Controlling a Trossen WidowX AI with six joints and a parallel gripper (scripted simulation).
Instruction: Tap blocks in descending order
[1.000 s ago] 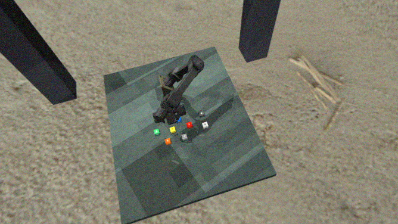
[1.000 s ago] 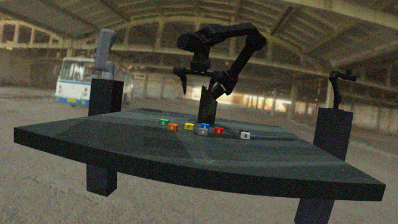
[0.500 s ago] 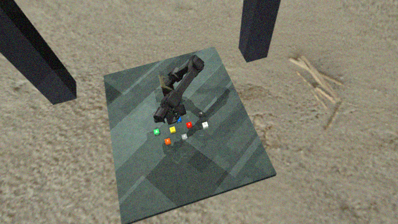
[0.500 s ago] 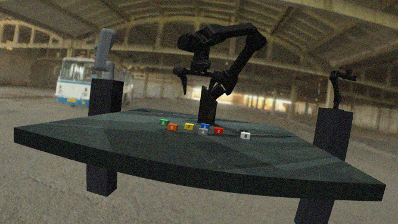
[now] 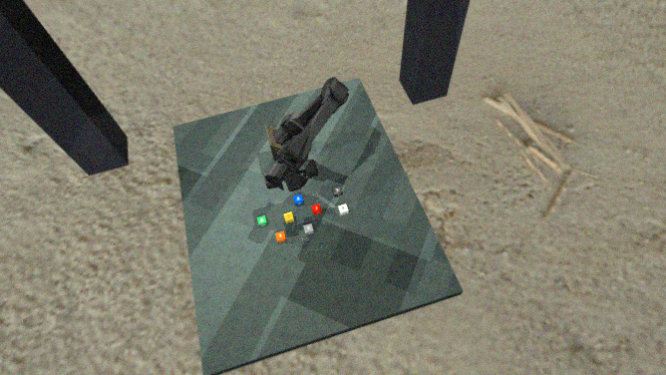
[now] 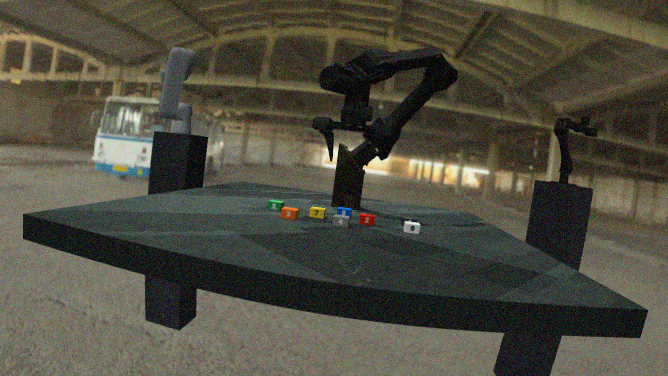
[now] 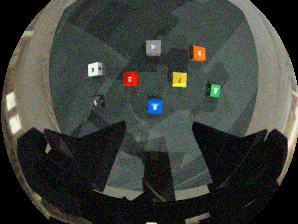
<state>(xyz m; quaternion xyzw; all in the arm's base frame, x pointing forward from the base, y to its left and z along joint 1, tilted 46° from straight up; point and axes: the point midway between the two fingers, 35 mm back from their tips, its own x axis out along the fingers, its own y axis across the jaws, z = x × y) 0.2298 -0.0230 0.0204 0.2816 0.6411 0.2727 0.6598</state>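
The blue block lies 12 cm below my gripper tip and 1 cm behind it. The rest, counted from my gripper tip: yellow block 12 cm below, 6 cm ahead, 5 cm to the right; grey block 13 cm ahead, 12 cm below, 1 cm to the left; red block 12 cm below, 6 cm to the left, 6 cm ahead.
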